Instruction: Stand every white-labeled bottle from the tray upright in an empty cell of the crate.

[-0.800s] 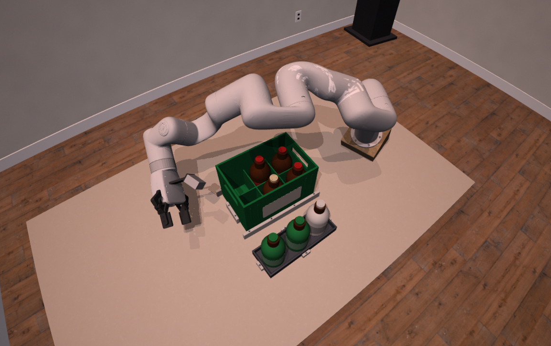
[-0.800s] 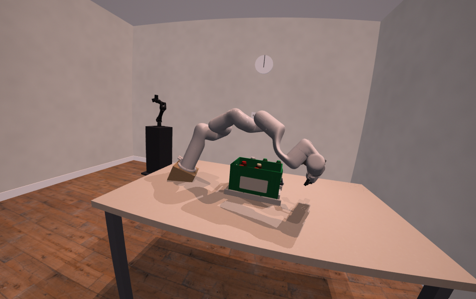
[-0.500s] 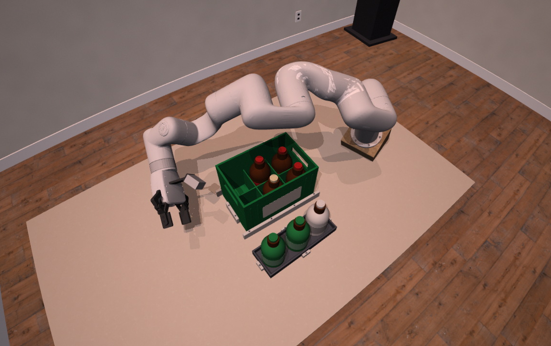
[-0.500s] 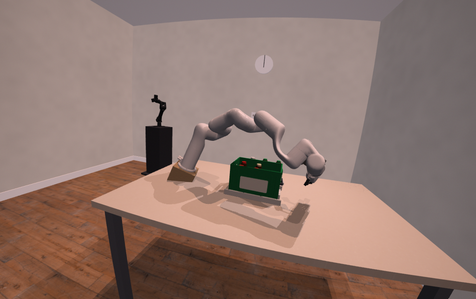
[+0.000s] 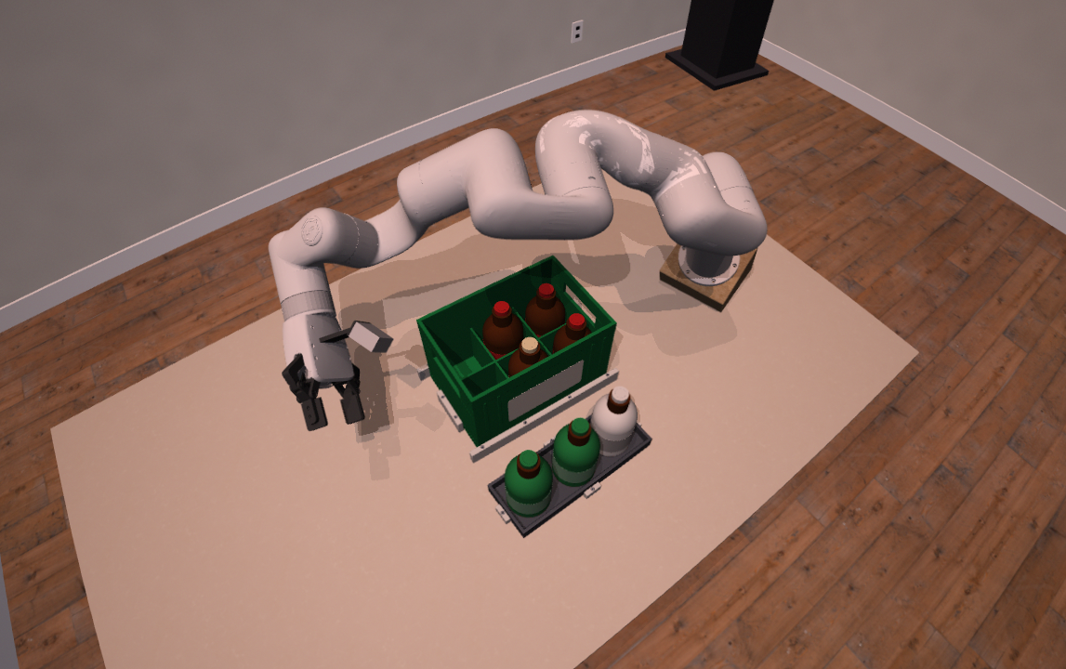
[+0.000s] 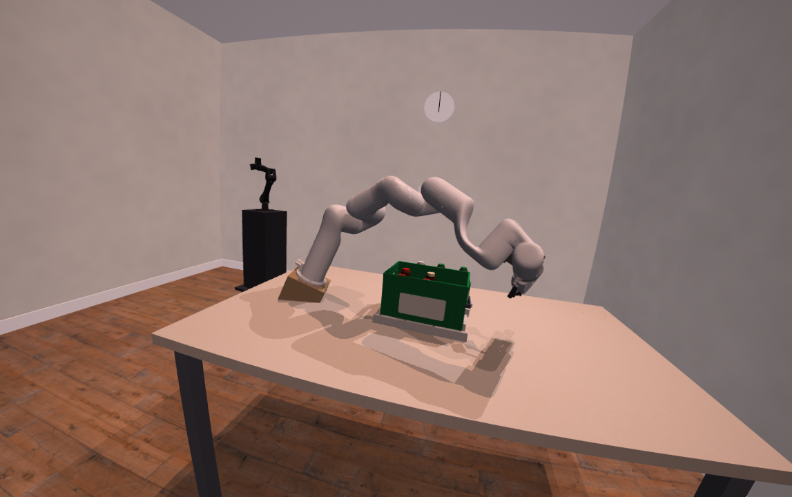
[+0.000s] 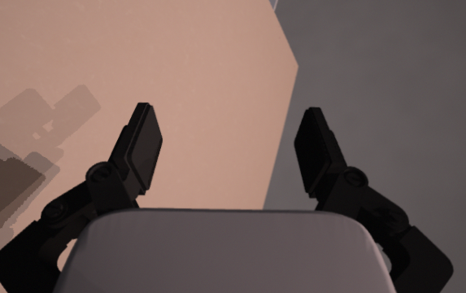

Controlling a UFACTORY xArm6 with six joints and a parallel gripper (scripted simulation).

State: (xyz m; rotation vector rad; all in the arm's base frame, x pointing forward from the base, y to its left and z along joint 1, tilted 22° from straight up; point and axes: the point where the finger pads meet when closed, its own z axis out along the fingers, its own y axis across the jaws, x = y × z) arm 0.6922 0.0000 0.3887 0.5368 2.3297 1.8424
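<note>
My hand is 39 cm past the white-labeled bottle, 15 cm to the right of it and 11 cm above it. From my hand the other things lie so: tray 31 cm behind, 18 cm below, 17 cm to the left; crate 32 cm behind, 11 cm below, 4 cm to the right.
</note>
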